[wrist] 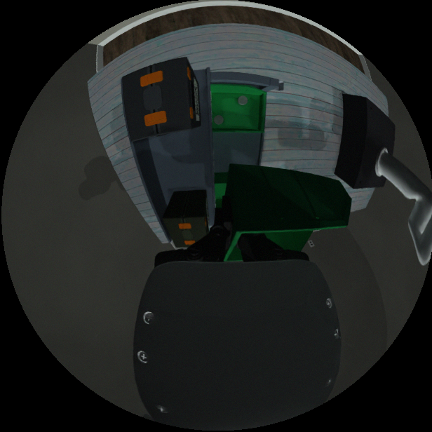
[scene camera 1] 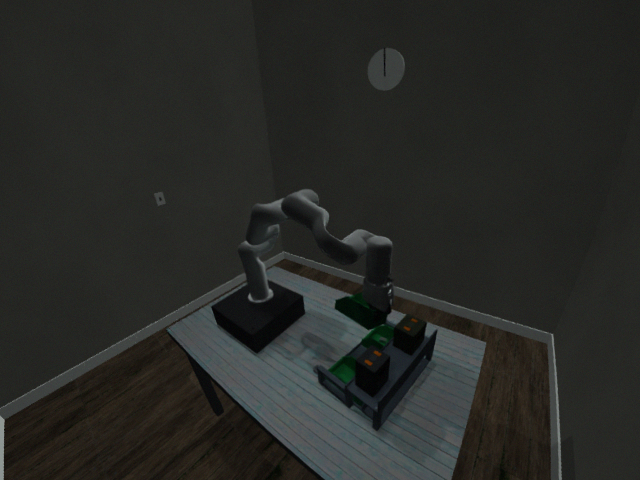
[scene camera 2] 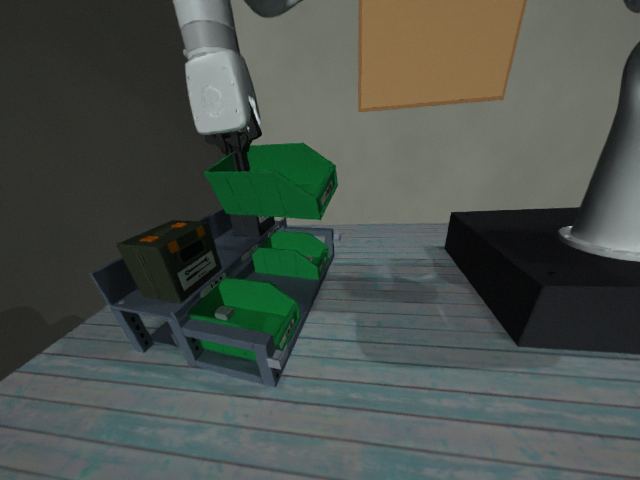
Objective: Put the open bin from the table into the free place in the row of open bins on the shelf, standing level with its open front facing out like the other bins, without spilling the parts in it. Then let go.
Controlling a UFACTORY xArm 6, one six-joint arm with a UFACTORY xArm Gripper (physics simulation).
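Note:
My gripper is shut on the back wall of a green open bin and holds it in the air, roughly level, its low open front toward the robot base. Parts inside it do not show. The shelf stands below. Two green bins stand in its row: one with a pale part, one with round parts. The free place lies between them. The held bin hides part of the row in the wrist view.
An olive crate and a dark grey crate stand on the shelf's upper deck behind the row. The black robot base stands across the table from the shelf's front.

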